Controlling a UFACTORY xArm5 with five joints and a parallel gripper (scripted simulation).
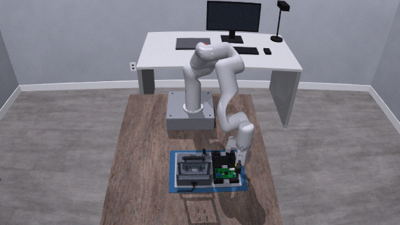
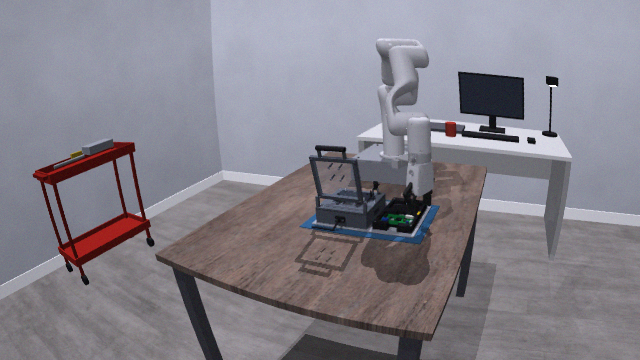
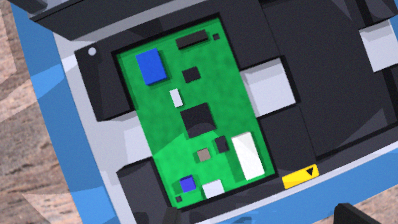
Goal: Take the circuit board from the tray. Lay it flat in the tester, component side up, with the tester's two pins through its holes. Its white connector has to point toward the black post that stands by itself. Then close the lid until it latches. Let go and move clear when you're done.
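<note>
My gripper is now 1 cm short of the green circuit board, 7 cm to the left of it and 5 cm above it. Round my hand: clear lid (9 cm ahead, 24 cm to the right, 12 cm above); then grey tester (20 cm to the right, 5 cm above).
</note>
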